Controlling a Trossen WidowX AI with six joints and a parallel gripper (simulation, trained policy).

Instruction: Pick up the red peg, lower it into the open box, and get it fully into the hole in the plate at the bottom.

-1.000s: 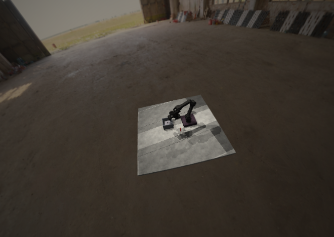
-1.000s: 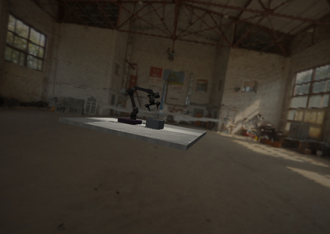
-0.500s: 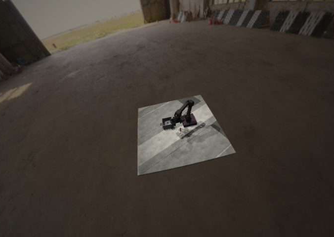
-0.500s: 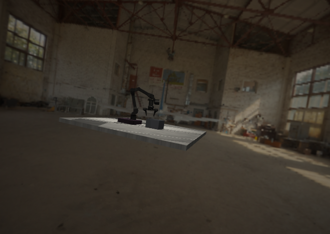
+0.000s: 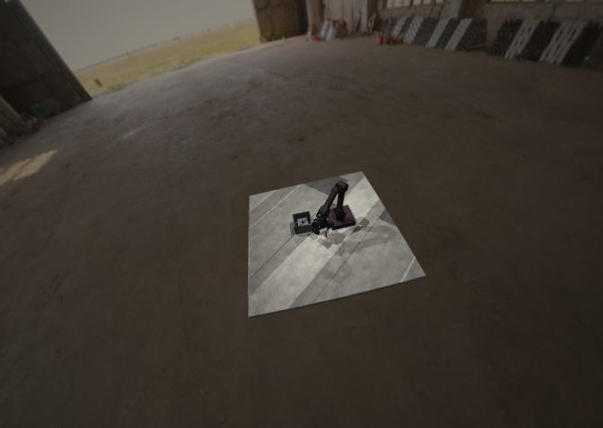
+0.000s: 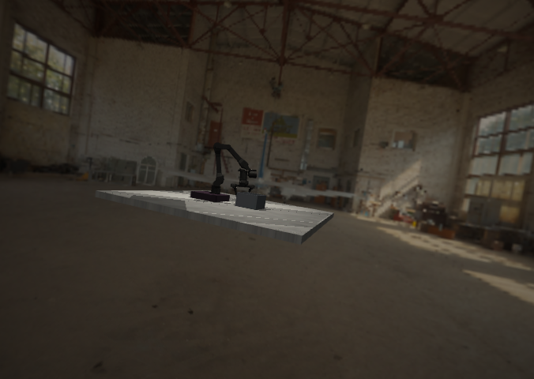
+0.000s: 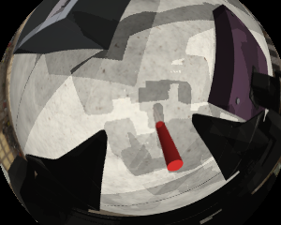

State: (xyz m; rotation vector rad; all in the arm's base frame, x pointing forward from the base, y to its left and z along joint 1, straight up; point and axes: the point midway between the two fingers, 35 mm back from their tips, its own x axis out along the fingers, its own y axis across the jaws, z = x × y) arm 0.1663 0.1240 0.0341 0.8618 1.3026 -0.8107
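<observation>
My gripper tip is now 2 cm past the red peg, 1 cm to the right of it and 1 cm above it. From my gripper tip the other things lie so: box: 17 cm ahead, 14 cm to the right, 2 cm below; plate: 17 cm ahead, 14 cm to the right.
</observation>
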